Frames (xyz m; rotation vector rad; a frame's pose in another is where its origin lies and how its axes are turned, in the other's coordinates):
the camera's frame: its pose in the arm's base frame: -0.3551 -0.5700 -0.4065 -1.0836 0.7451 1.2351
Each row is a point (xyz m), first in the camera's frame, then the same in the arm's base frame.
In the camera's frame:
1: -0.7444 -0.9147 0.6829
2: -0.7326 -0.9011 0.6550
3: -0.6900 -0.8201 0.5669
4: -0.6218 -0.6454 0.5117
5: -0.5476 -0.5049 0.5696
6: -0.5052 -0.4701 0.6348
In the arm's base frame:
1: 0.3036 -0.1823 0.7217
2: 0.2959 -0.2043 0.6981
3: 0.2354 -0.2728 0.6099
4: 0.0860 -0.3034 0.4876
5: -0.0407 -0.2256 0.4070
6: -0.0723 -0.1503 0.3828

